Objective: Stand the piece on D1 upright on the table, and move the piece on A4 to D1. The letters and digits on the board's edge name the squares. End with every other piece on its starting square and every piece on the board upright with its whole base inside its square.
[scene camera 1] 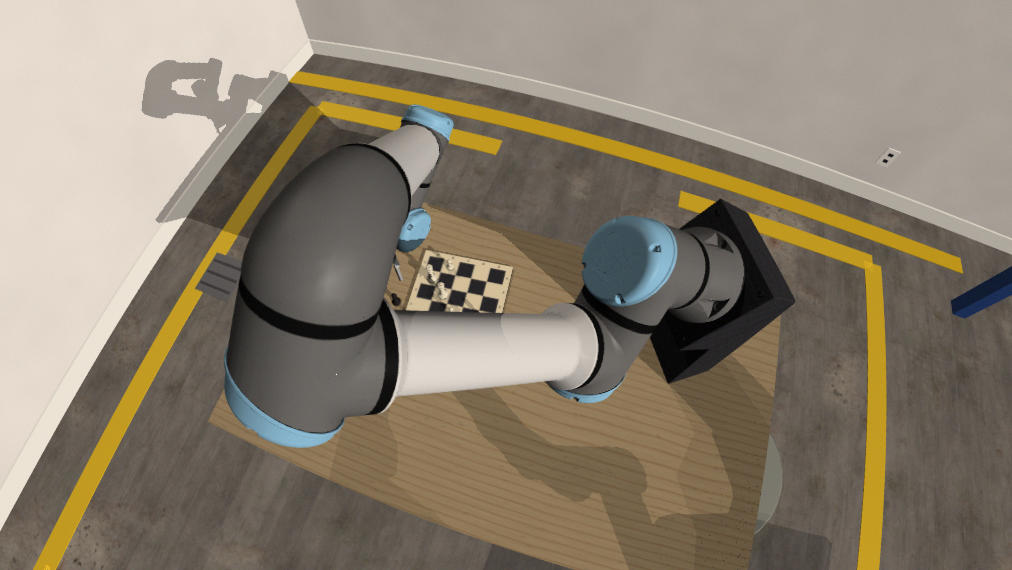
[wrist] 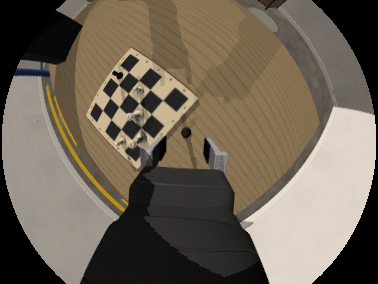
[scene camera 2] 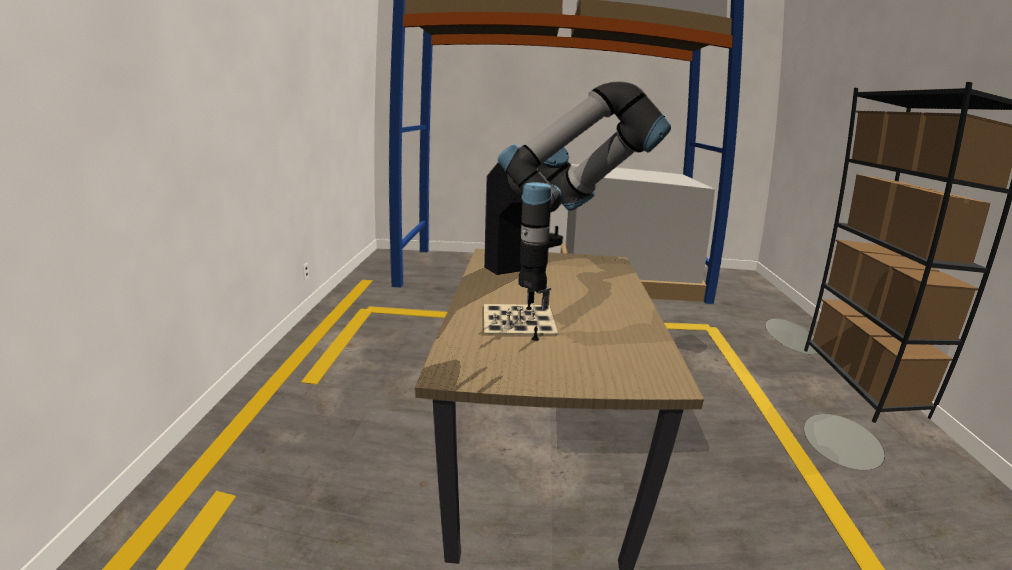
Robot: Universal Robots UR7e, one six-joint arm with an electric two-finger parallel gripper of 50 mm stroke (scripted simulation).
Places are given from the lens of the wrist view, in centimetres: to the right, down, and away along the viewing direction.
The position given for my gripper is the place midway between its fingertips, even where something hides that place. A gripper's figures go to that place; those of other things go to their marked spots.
my gripper [wrist: 185,144]: 0, 0, 16
chessboard [wrist: 164,101]: -5, -8, 24
